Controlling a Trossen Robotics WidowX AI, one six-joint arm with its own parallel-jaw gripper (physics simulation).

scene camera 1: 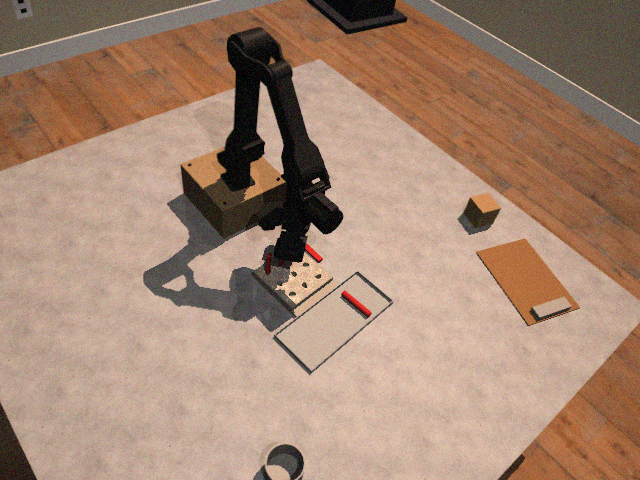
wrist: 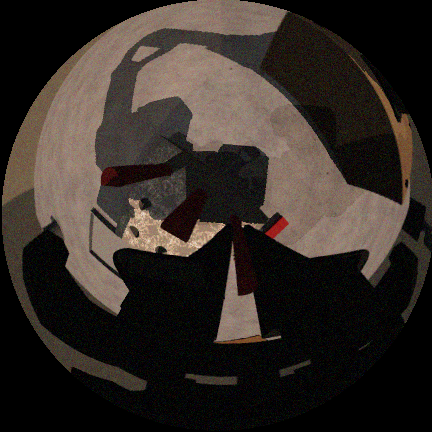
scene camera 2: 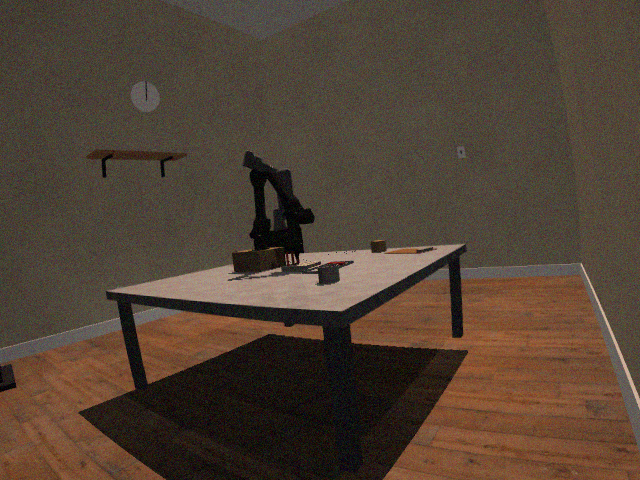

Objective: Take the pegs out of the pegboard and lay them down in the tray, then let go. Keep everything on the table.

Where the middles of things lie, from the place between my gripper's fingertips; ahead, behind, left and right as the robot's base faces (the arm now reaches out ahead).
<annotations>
I see my gripper 19 cm short of the grey tray [scene camera 1: 316, 334] and 6 cm above it. Also, from my hand: small brown cube [scene camera 1: 481, 210] (11 cm ahead, 52 cm to the left, 1 cm below); then flat brown board [scene camera 1: 537, 294] (32 cm ahead, 49 cm to the left, 4 cm below).
</annotations>
